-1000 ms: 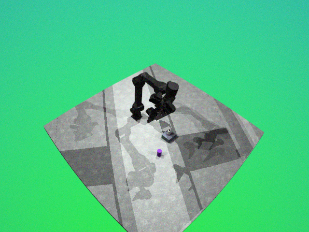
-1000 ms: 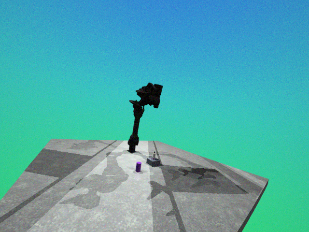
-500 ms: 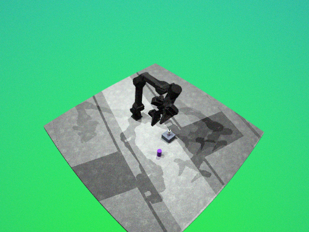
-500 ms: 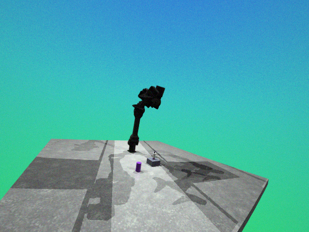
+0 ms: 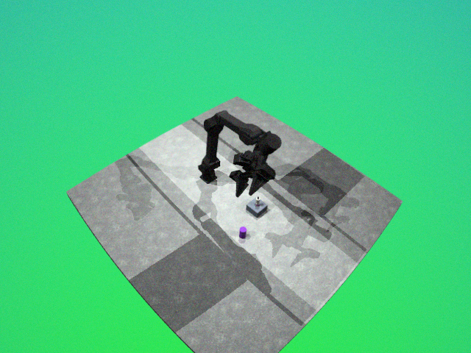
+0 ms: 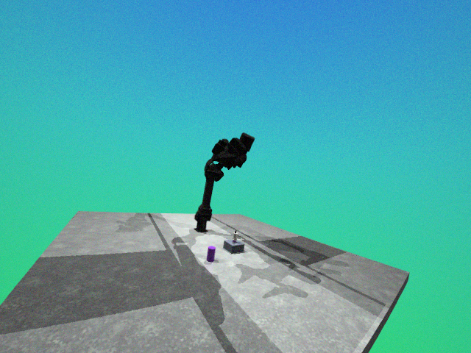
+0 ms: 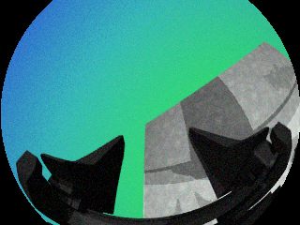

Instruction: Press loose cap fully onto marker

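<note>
My gripper tip is 5 cm past the purple cap, 7 cm to the right of it and 34 cm above it. From my gripper tip the other things lie so: holder block: 11 cm behind, 23 cm to the left, 34 cm below.
</note>
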